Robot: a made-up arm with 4 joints.
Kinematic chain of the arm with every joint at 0, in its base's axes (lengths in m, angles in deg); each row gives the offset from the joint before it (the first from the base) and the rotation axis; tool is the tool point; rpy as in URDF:
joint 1: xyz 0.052 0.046 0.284 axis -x
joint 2: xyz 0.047 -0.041 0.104 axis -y
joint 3: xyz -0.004 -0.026 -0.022 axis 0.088 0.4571 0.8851
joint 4: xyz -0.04 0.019 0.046 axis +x
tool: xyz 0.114 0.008 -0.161 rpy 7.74 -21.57 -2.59
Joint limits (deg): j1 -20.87..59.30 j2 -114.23..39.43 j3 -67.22..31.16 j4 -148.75..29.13
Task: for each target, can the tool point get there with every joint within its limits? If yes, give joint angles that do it. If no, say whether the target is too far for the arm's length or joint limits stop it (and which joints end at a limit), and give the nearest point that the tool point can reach.
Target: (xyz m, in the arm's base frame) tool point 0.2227 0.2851 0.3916
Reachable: no: joint limits stop it (at a limit: joint 1, joint 3, joint 4) | nearest point 0.2148 0.2136 0.4924 | short by 0.124 m
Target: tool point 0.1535 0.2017 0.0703
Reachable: no: joint limits stop it (at a limit: joint 1, joint 2, joint 3, joint 4) | nearest point 0.1646 0.0829 0.2377 | short by 0.206 m
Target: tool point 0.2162 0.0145 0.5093
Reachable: yes | joints 49.48 -41.55 1.92 -118.22
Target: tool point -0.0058 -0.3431 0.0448
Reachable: no: too far | nearest point 0.0714 -0.1508 0.2344 | short by 0.281 m
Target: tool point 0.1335 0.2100 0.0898
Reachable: no: joint limits stop it (at a limit: joint 3, joint 4) | nearest point 0.1264 0.0842 0.2387 | short by 0.195 m
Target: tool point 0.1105 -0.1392 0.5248
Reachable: yes | joints -6.31 -40.32 -55.08 -129.50
